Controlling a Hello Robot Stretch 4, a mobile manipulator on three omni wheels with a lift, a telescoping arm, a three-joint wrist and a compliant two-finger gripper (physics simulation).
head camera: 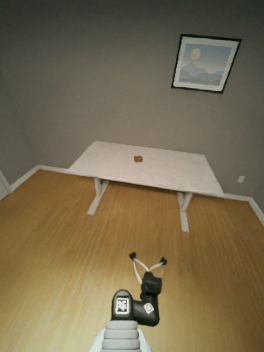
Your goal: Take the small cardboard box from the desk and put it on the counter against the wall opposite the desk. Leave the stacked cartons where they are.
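The small cardboard box, brown, sits on the white desk near the middle of its top. The desk stands against the far wall. My gripper is open, with its two dark fingertips spread apart and nothing between them. It is over the wooden floor in front of the desk, well apart from the box. The counter and the stacked cartons do not show in this view.
The desk has two T-shaped legs with feet that reach forward on the wooden floor. A framed mountain picture hangs on the grey wall. A white wall outlet is right of the desk.
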